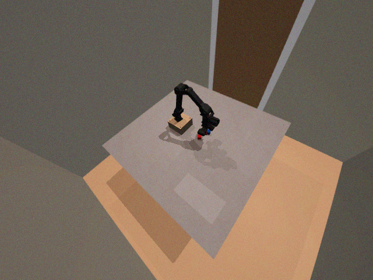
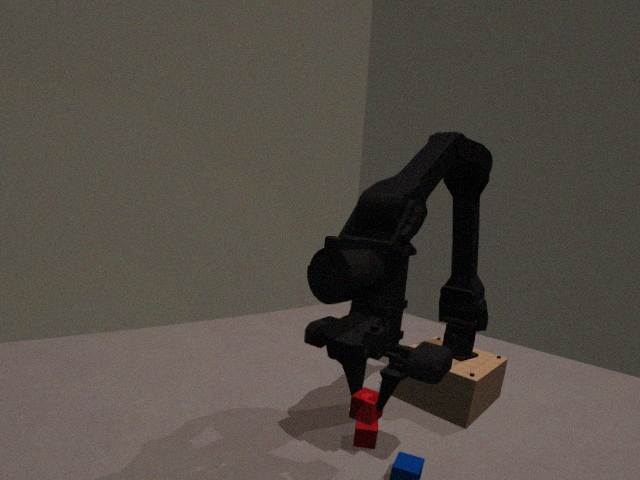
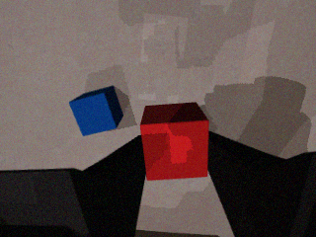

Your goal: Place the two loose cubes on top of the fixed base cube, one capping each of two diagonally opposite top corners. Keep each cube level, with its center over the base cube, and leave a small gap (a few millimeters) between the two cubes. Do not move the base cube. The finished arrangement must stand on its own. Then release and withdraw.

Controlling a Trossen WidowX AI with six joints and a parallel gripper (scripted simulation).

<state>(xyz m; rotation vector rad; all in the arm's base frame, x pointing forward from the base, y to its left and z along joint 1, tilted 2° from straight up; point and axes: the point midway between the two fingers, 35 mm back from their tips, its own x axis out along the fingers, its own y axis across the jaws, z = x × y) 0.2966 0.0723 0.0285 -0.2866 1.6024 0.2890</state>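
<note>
The blue cube lies 80 mm below my gripper tip, 70 mm to the left of it and 30 mm behind it.
</note>
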